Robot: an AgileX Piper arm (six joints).
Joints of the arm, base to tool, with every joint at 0 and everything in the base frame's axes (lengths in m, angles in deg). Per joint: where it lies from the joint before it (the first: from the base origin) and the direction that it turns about. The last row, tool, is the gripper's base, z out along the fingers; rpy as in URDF.
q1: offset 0 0 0.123 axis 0 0 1
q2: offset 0 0 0 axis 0 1 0
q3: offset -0.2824 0 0.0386 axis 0 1 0
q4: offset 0.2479 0 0.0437 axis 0.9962 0 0.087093
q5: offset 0 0 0 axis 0 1 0
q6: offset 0.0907 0 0.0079 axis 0.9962 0 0.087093
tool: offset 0 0 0 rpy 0 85.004 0
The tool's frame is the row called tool.
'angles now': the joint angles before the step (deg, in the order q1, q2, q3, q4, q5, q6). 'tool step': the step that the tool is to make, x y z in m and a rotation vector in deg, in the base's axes. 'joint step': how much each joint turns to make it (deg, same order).
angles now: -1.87, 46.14, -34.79, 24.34, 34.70, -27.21
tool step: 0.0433, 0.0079, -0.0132, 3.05, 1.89, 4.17
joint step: 0.66, 11.95, -2.33, 13.96, -4.46, -13.83
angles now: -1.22, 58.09, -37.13, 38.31, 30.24, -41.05
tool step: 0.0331, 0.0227, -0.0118, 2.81, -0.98, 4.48
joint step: 5.41, 9.10, -2.14, 14.03, -5.63, -12.46
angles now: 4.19, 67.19, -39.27, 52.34, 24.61, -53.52
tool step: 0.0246, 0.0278, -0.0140, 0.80, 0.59, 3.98
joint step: 6.02, 7.88, -2.67, 9.21, -3.81, -8.18
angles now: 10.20, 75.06, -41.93, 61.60, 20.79, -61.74
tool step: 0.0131, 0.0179, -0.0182, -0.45, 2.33, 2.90
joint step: 3.18, 5.75, -1.32, 4.93, -1.10, -5.07
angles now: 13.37, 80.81, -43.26, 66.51, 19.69, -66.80
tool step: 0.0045, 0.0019, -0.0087, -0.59, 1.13, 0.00
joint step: 0.29, 2.00, -0.14, 1.10, -0.63, -1.27
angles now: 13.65, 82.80, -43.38, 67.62, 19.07, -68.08
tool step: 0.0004, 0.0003, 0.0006, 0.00, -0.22, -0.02
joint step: 0.07, 0.00, -0.10, 0.20, -0.14, -0.20
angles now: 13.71, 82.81, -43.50, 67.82, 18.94, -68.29
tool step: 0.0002, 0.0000, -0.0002, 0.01, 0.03, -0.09
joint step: 0.01, 0.06, -0.01, 0.04, -0.07, 0.03
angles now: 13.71, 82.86, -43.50, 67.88, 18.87, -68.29
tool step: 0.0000, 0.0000, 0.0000, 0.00, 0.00, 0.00
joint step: 0.00, 0.00, 0.00, 0.00, 0.00, 0.00
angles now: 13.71, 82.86, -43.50, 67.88, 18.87, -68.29
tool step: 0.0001, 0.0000, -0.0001, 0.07, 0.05, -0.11
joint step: 0.01, 0.03, 0.00, 0.06, -0.04, 0.07
